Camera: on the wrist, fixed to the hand. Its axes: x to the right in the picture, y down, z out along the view.
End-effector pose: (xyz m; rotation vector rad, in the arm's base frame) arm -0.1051 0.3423 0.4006 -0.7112 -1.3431 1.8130
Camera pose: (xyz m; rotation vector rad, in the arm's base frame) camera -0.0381 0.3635 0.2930 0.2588 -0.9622 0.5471
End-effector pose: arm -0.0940 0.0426 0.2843 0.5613 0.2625 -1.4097
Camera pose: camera -0.0015 0.1142 0.2311 0.7274 0.8617 -2.8661
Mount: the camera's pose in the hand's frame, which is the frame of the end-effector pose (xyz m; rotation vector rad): -0.0202 0.0831 -0.0959 0.2084 0.2477 -1.5347
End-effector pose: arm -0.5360 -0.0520 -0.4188 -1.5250 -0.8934 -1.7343
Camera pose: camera -0.5174 -0.1771 -0.4416 0.2086 1.9409 2.1087
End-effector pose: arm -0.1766 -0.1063 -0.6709 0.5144 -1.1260 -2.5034
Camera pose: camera -0.1015 -0.2103 -0.6631 -1.2740 0.5396 1.6920
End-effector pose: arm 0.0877 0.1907 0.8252 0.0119 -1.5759 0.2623
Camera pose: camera 0.1684 0.2850 0.7920 1.2354 -0.9252 -0.7529
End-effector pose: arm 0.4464 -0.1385 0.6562 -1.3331 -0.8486 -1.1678
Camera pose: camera 0.5053 -0.2402 0.6043 -0.1269 -1.8125 -2.1984
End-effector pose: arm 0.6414 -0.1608 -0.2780 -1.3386 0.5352 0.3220
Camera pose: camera 0.5643 -0.2349 -0.3492 -1.2413 -0.3462 -1.1293
